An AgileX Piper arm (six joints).
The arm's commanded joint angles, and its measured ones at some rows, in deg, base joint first. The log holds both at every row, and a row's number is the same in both.
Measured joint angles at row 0: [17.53 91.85 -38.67 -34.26 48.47 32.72]
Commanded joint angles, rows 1 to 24: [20.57 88.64 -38.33 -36.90 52.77 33.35]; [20.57 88.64 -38.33 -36.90 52.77 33.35]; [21.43 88.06 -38.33 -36.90 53.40 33.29]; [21.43 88.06 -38.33 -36.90 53.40 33.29]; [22.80 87.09 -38.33 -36.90 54.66 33.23]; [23.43 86.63 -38.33 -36.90 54.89 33.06]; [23.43 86.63 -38.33 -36.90 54.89 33.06]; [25.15 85.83 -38.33 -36.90 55.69 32.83]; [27.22 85.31 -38.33 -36.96 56.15 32.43]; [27.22 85.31 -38.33 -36.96 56.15 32.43]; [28.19 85.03 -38.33 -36.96 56.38 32.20]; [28.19 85.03 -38.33 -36.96 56.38 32.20]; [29.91 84.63 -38.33 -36.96 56.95 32.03]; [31.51 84.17 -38.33 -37.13 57.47 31.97]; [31.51 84.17 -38.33 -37.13 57.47 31.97]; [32.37 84.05 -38.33 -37.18 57.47 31.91]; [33.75 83.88 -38.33 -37.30 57.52 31.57]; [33.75 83.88 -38.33 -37.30 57.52 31.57]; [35.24 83.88 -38.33 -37.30 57.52 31.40]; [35.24 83.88 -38.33 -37.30 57.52 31.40]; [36.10 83.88 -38.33 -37.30 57.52 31.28]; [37.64 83.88 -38.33 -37.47 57.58 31.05]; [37.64 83.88 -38.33 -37.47 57.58 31.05]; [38.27 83.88 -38.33 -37.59 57.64 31.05]
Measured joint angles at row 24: [37.18 84.40 -38.33 -34.32 55.35 31.46]
